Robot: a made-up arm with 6 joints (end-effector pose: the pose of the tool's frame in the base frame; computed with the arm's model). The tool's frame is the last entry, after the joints. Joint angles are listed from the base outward.
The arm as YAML. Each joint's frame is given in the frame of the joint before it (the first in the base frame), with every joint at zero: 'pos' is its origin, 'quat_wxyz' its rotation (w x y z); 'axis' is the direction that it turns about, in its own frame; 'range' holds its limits. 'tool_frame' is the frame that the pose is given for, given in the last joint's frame.
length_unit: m
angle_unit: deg
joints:
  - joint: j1
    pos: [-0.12, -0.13, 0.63]
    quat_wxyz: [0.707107, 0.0, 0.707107, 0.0]
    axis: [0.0, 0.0, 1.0]
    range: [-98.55, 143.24]
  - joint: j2
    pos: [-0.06, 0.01, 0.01]
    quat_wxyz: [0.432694, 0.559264, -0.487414, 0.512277]
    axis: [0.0, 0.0, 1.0]
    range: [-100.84, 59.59]
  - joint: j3
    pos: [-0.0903, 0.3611, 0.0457]
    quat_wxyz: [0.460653, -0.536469, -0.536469, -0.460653]
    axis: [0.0, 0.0, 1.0]
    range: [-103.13, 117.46]
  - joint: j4
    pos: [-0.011, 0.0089, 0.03]
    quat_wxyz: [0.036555, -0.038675, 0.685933, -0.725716]
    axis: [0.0, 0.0, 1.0]
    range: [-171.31, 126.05]
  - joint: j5
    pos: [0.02, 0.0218, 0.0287]
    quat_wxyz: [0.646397, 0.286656, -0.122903, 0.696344]
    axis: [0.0, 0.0, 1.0]
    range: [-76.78, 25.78]
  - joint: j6
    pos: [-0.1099, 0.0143, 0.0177]
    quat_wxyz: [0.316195, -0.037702, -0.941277, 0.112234]
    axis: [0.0, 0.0, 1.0]
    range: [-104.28, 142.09]
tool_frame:
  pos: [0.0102, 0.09, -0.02]
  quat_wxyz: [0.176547, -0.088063, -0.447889, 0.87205]
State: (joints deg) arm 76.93 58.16 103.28 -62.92 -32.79 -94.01
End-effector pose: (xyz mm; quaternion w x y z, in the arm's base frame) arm -425.2 -449.2 683.3 0.7659 -0.5999 0.2054 0.1065
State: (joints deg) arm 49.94 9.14 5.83 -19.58 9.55 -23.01
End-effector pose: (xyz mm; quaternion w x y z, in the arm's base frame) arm -259.6 -633.0 863.3 0.7249 -0.2822 0.5064 0.3722
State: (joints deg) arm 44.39 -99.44 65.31 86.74 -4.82 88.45
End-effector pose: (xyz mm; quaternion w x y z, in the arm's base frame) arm 286.5 -229.7 638.1 0.0198 -0.0884 -0.0409 0.9950
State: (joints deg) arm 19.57 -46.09 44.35 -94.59 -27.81 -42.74
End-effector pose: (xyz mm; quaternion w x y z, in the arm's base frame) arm 44.2 -404.6 824.4 0.0852 0.1769 0.4822 0.8538
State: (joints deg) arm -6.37 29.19 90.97 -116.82 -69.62 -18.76
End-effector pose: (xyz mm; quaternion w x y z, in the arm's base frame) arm -427.3 -267.3 876.3 0.0524 0.1517 0.6926 0.7032
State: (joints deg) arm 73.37 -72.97 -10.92 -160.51 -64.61 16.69
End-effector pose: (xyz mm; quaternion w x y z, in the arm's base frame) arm 222.8 -443.8 744.1 0.4720 -0.8602 0.0137 0.1927
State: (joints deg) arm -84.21 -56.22 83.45 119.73 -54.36 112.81
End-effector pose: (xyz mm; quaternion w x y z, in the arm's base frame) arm 146.4 205.1 761.2 0.0490 -0.1900 0.6808 0.7057
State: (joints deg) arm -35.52 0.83 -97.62 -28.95 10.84 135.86
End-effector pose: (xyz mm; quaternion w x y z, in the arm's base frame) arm -143.1 68.5 1074.4 0.9249 -0.0049 -0.3214 0.2030
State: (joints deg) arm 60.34 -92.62 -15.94 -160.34 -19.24 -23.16
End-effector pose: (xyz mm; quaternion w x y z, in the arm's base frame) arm 150.6 -275.4 701.0 0.1622 -0.8788 -0.3106 -0.3240
